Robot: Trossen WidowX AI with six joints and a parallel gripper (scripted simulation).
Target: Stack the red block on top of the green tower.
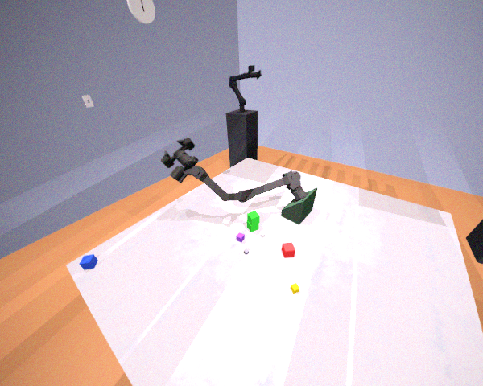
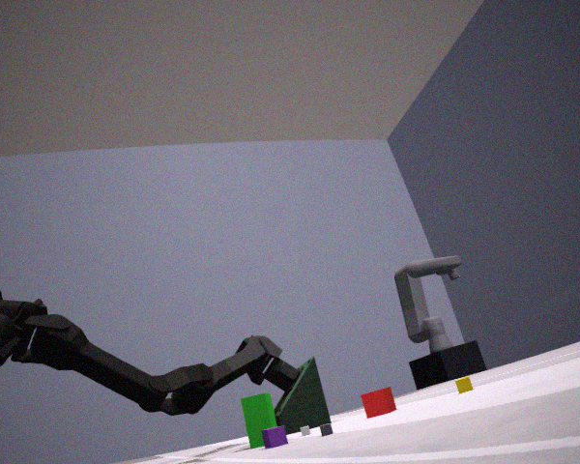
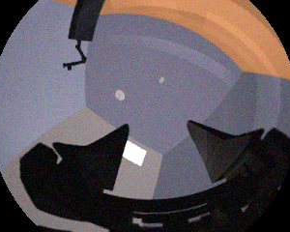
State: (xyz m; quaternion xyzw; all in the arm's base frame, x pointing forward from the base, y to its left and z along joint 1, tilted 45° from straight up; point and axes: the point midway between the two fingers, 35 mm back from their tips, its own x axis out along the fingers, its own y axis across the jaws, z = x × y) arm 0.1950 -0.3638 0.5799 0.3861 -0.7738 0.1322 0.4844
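My gripper tip is now 100 mm short of the red block, 740 mm to the right of it and 280 mm above it. From my gripper tip the other things lie so: purple cube (140 mm ahead, 530 mm to the left, 290 mm below); then green block (50 mm ahead, 540 mm to the left, 240 mm below); then blue cube (580 mm ahead, 80 mm to the left, 280 mm below).
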